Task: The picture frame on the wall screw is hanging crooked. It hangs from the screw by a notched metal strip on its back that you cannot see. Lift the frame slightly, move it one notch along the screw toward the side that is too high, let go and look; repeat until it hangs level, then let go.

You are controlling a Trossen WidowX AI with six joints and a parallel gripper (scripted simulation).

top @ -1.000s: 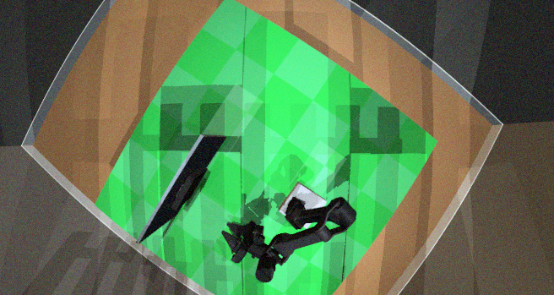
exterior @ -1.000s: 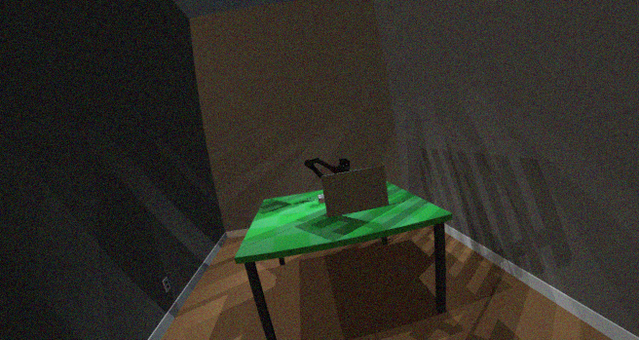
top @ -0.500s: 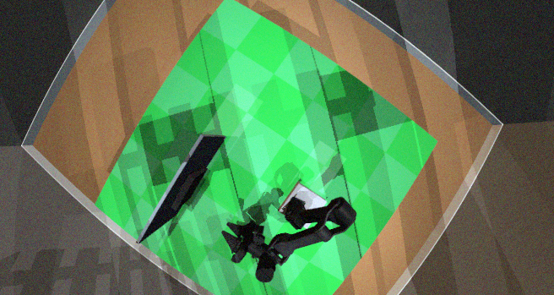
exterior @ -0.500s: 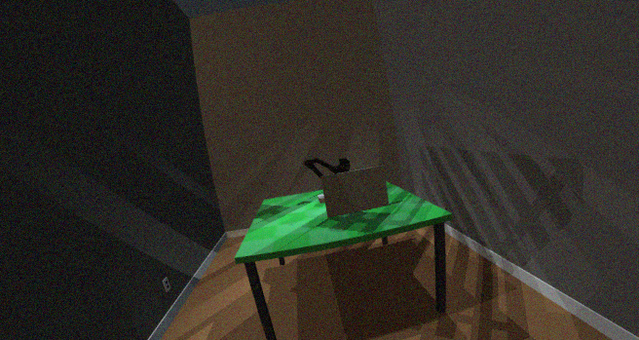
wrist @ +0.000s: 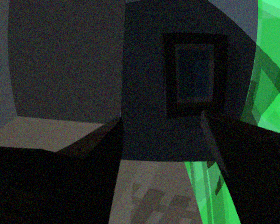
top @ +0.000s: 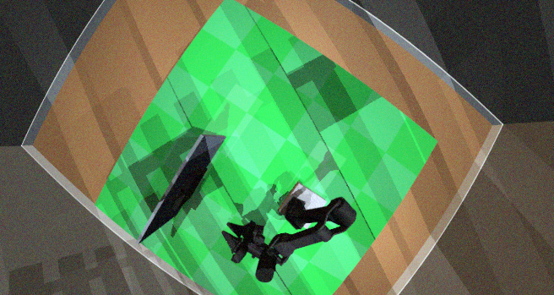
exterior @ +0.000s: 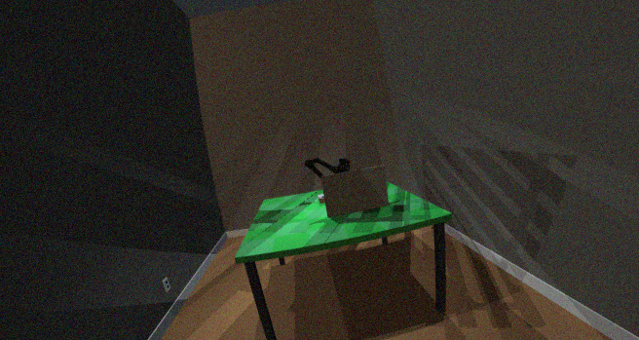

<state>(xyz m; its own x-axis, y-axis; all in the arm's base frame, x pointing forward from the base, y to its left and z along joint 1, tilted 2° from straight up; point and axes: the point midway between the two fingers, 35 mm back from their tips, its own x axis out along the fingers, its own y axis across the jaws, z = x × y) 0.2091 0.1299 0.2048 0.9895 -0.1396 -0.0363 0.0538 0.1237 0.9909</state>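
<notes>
My gripper tip is now 210 mm short of the dark picture frame, 90 mm above it and 30 mm to the left of it. From my gripper tip the other things lie so: grey wall panel (220 mm ahead, 100 mm below, 30 mm to the right).
</notes>
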